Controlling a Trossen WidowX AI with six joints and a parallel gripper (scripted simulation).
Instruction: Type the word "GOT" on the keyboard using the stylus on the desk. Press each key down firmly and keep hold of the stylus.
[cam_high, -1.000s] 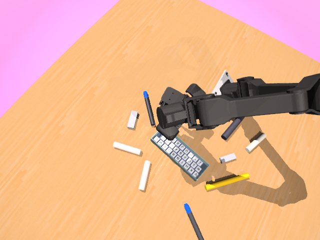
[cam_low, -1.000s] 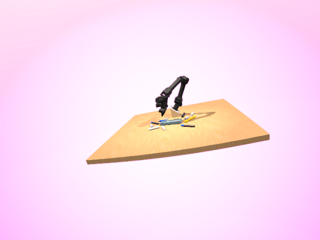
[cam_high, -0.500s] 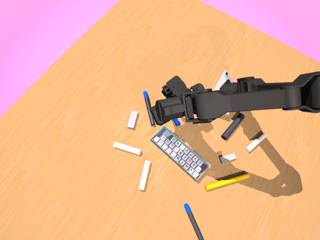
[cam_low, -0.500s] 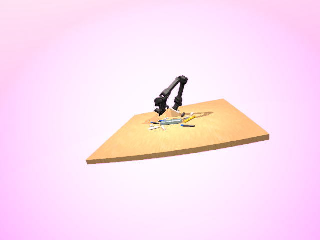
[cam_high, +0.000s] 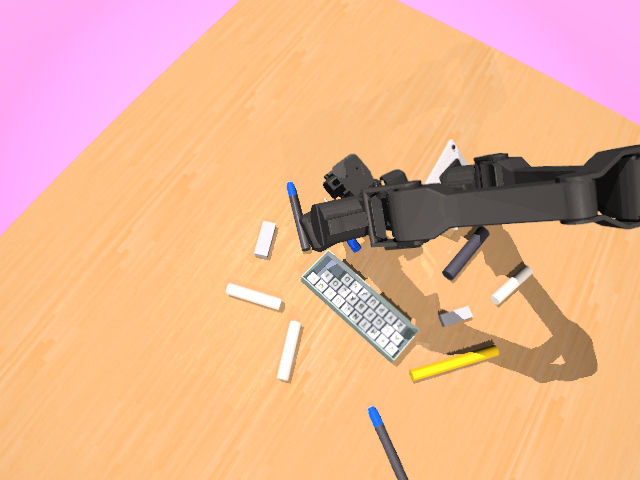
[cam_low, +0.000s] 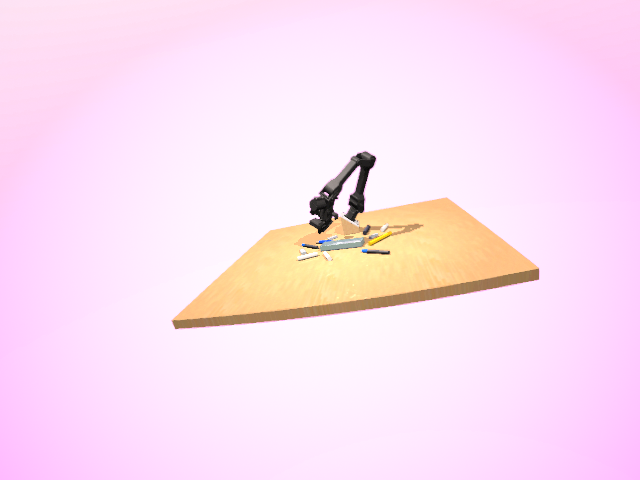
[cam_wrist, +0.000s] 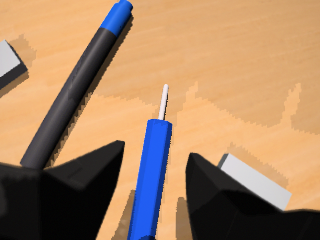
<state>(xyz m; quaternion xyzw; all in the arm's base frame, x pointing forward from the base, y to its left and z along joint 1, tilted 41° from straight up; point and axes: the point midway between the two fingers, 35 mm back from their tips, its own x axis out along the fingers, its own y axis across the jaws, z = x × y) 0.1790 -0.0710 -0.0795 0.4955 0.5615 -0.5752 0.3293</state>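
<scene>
My gripper tip is now 10 mm past the blue stylus, 10 mm to the left of it and 50 mm above it. Also, from my gripper tip: yellow stick (70 mm ahead, 310 mm to the left, 50 mm below); then dark cylinder (110 mm behind, 220 mm to the left, 50 mm below).
</scene>
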